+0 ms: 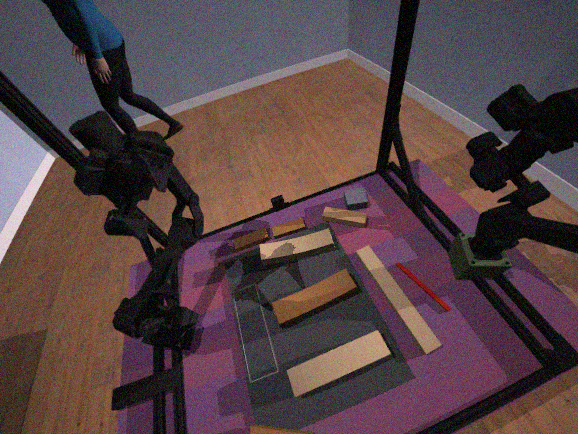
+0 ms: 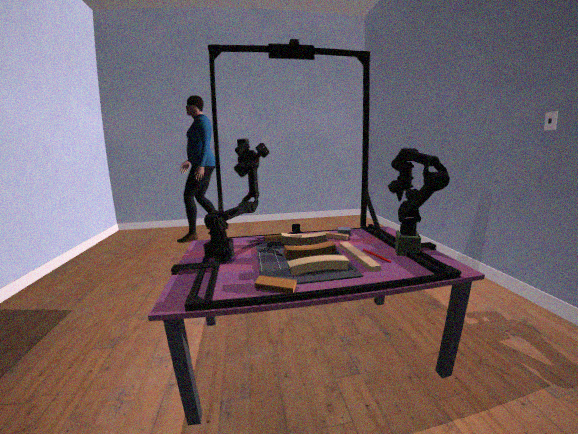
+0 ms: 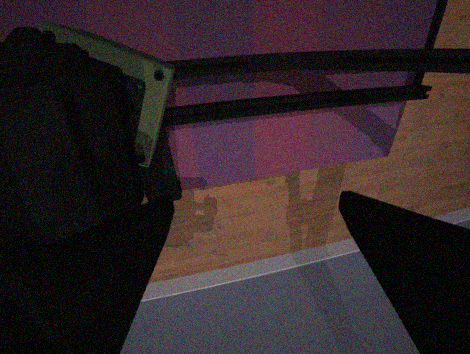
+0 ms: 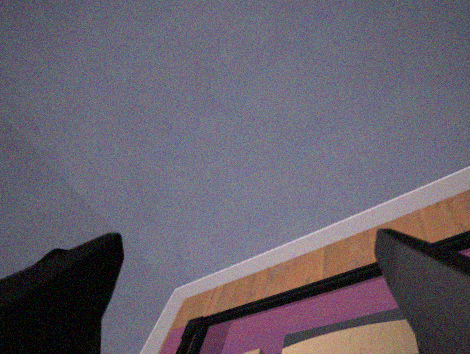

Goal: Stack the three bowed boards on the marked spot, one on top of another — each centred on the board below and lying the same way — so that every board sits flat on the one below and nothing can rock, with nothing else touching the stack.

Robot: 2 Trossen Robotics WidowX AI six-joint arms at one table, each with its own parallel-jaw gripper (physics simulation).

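Seen in the pictures: left gripper, between the fingertips: (image 3: 256, 201); right gripper, between the fingertips: (image 1: 152, 216) (image 2: 259, 159) (image 4: 249, 243); left arm's base, origin of its link: (image 1: 484, 248) (image 2: 408, 233) (image 3: 101, 106); right arm's base, origin of its link: (image 1: 163, 324) (image 2: 218, 241).
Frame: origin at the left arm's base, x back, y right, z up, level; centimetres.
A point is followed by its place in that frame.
Observation:
Three bowed boards lie apart across the dark mat (image 1: 300, 342) {y -24.4, x -47.9, z -8.6 cm}. A pale board (image 1: 340, 362) {y -28.5, x -37.5, z -3.5 cm} (image 2: 318, 265) {y -31.5, x -37.4, z -5.3 cm} at the front arches up in its middle. An orange board (image 1: 316, 299) {y -13.8, x -43.9, z -4.9 cm} (image 2: 310, 249) {y -15.6, x -43.8, z -5.0 cm} lies in the middle. Another pale board (image 1: 305, 243) {y 3.5, x -48.2, z -4.5 cm} lies at the back; the bow of these two is hard to read. The marked spot, a thin white rectangle (image 1: 242, 336), is at the mat's left side with no board on it. My left gripper (image 3: 256, 201) {y 11.0, x -1.1, z 11.9 cm} is open and empty, raised near its base at the right. My right gripper (image 4: 249, 243) {y -14.9, x -66.7, z 35.0 cm} is open and empty, raised at the left above the table.
A long pale bar (image 1: 399, 300) {y -12.3, x -21.8, z -7.1 cm} (image 2: 359, 256) {y -14.6, x -22.1, z -7.1 cm} and a red stick (image 1: 423, 286) {y -7.5, x -14.3, z -8.6 cm} (image 2: 376, 255) {y -7.9, x -14.5, z -8.7 cm} lie right of the mat. Two small orange blocks (image 1: 251, 239) {y 6.1, x -67.6, z -6.9 cm} (image 1: 288, 227) {y 11.4, x -55.1, z -7.1 cm}, a pale block (image 1: 345, 216) {y 15.7, x -35.5, z -6.6 cm} and a grey block (image 1: 356, 198) {y 22.9, x -31.5, z -5.7 cm} lie at the back. An orange block (image 2: 276, 284) {y -47.3, x -49.3, z -6.7 cm} lies at the front left.

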